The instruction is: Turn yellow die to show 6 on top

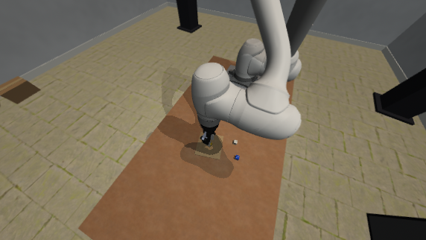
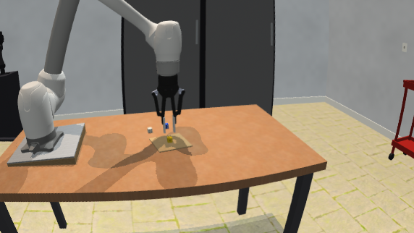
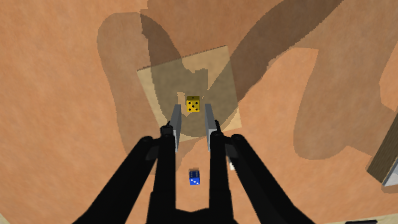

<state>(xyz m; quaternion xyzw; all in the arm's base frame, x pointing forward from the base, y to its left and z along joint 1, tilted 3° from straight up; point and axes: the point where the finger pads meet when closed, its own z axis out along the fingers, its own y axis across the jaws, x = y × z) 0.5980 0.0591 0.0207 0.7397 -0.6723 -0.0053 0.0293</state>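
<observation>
The yellow die lies 7 cm below my hand. Round my hand: tan mat: 8 cm below; then blue die: 2 cm behind, 16 cm to the left, 7 cm below; then white die: 9 cm behind, 12 cm to the left, 7 cm below.
</observation>
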